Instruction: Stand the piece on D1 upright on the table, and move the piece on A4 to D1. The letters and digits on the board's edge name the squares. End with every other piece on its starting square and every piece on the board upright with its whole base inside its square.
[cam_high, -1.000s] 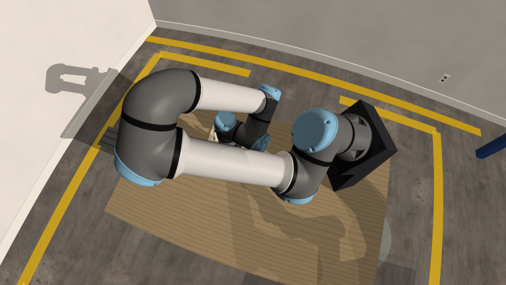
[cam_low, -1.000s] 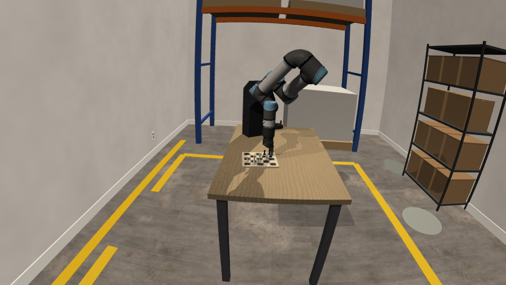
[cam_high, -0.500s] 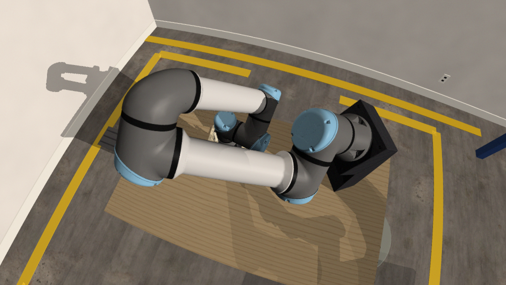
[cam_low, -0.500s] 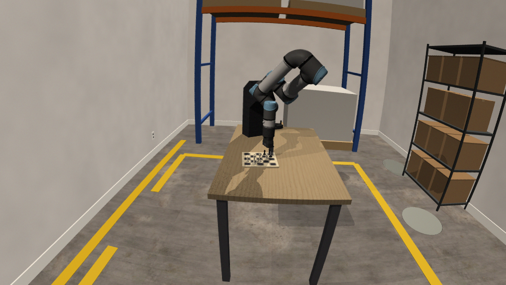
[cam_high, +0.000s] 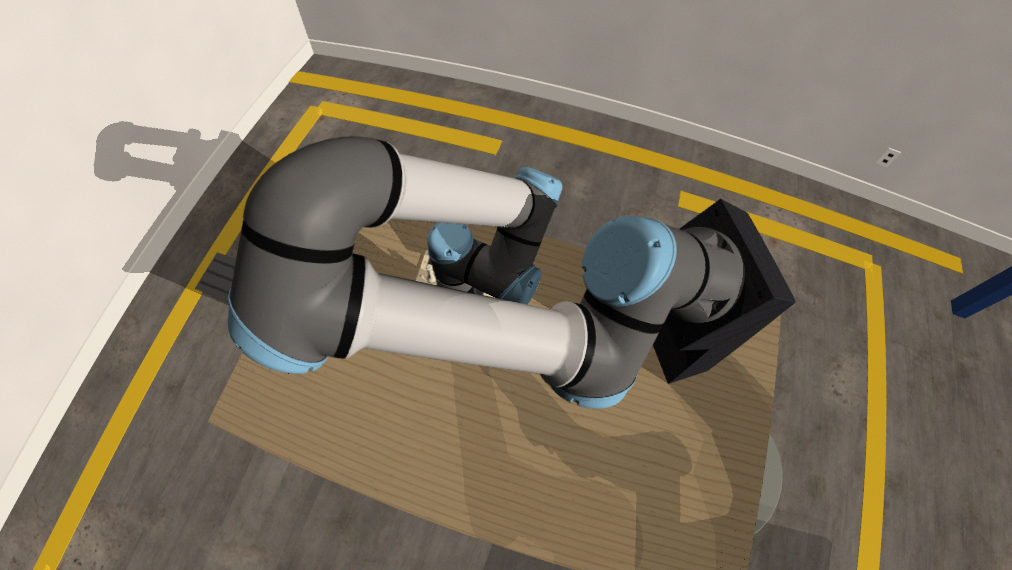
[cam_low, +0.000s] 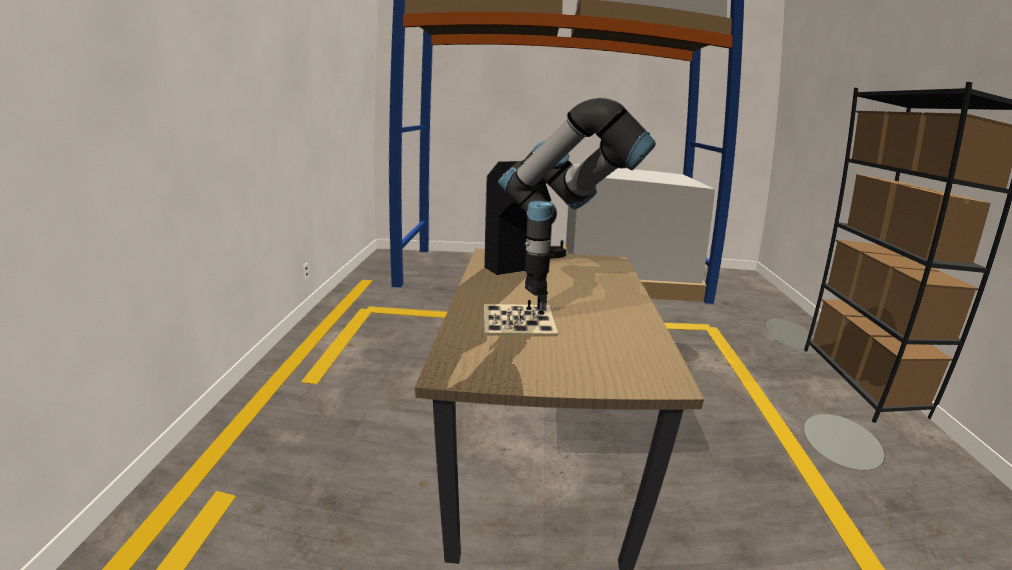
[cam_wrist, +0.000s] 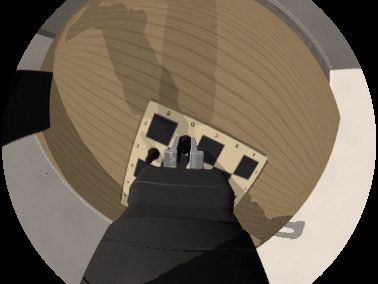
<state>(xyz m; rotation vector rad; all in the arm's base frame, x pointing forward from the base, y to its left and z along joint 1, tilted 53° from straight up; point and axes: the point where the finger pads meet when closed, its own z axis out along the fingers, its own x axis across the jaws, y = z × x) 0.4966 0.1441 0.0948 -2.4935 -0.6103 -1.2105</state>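
The chessboard lies 6 cm ahead of my hand, 6 cm to the right of it and 4 cm below it.
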